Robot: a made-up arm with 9 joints. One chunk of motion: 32 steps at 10 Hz.
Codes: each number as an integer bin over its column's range. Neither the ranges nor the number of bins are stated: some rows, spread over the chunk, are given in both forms.
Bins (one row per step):
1: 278 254 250 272 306 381
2: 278 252 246 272 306 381
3: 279 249 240 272 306 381
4: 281 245 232 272 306 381
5: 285 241 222 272 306 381
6: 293 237 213 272 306 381
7: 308 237 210 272 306 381
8: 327 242 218 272 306 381
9: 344 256 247 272 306 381
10: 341 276 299 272 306 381
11: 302 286 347 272 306 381
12: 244 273 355 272 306 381
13: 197 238 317 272 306 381
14: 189 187 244 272 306 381
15: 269 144 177 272 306 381
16: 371 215 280 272 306 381
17: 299 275 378 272 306 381
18: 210 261 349 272 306 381
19: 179 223 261 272 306 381
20: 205 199 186 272 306 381
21: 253 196 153 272 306 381
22: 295 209 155 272 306 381
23: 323 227 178 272 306 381
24: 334 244 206 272 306 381
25: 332 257 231 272 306 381
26: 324 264 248 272 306 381
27: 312 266 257 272 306 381
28: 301 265 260 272 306 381
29: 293 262 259 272 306 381
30: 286 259 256 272 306 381
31: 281 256 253 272 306 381
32: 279 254 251 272 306 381
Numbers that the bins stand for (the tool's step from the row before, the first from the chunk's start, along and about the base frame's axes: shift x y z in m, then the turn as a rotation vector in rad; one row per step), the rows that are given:
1: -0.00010 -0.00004 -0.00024 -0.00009 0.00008 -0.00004
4: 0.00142 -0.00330 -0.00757 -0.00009 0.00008 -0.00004
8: 0.02474 -0.00439 -0.01326 -0.00009 0.00008 -0.00004
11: 0.01207 0.01154 0.03924 -0.00009 0.00008 -0.00004
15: -0.00466 -0.03987 -0.02995 -0.00009 0.00008 -0.00004
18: -0.03456 0.00249 0.04006 -0.00009 0.00008 -0.00004
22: 0.00852 -0.01633 -0.03891 -0.00009 0.00008 -0.00004
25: 0.02727 0.00104 -0.00797 -0.00009 0.00008 -0.00004
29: 0.00751 0.00285 0.00342 -0.00009 0.00008 -0.00004
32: 0.00041 -0.00004 0.00017 -0.00009 0.00008 -0.00004
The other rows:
2: -0.00010 -0.00077 -0.00187 -0.00009 0.00008 -0.00004
3: 0.00041 -0.00185 -0.00431 -0.00009 0.00008 -0.00004
5: 0.00345 -0.00475 -0.01164 -0.00009 0.00008 -0.00004
6: 0.00751 -0.00620 -0.01530 -0.00009 0.00008 -0.00004
7: 0.01511 -0.00620 -0.01652 -0.00009 0.00008 -0.00004
9: 0.03336 0.00068 -0.00146 -0.00009 0.00008 -0.00004
10: 0.03184 0.00792 0.01971 -0.00009 0.00008 -0.00004
12: -0.01733 0.00684 0.04250 -0.00009 0.00008 -0.00004
13: -0.04115 -0.00584 0.02703 -0.00009 0.00008 -0.00004
14: -0.04521 -0.02430 -0.00268 -0.00009 0.00008 -0.00004
16: 0.04704 -0.01416 0.01197 -0.00009 0.00008 -0.00004
17: 0.01055 0.00756 0.05186 -0.00009 0.00008 -0.00004
19: -0.05027 -0.01127 0.00424 -0.00009 0.00008 -0.00004
20: -0.03710 -0.01995 -0.02629 -0.00009 0.00008 -0.00004
21: -0.01277 -0.02104 -0.03972 -0.00009 0.00008 -0.00004
23: 0.02271 -0.00982 -0.02955 -0.00009 0.00008 -0.00004
24: 0.02829 -0.00366 -0.01815 -0.00009 0.00008 -0.00004
26: 0.02322 0.00358 -0.00105 -0.00009 0.00008 -0.00004
27: 0.01714 0.00430 0.00261 -0.00009 0.00008 -0.00004
28: 0.01156 0.00394 0.00383 -0.00009 0.00008 -0.00004
30: 0.00396 0.00177 0.00220 -0.00009 0.00008 -0.00004
31: 0.00142 0.00068 0.00098 -0.00009 0.00008 -0.00004

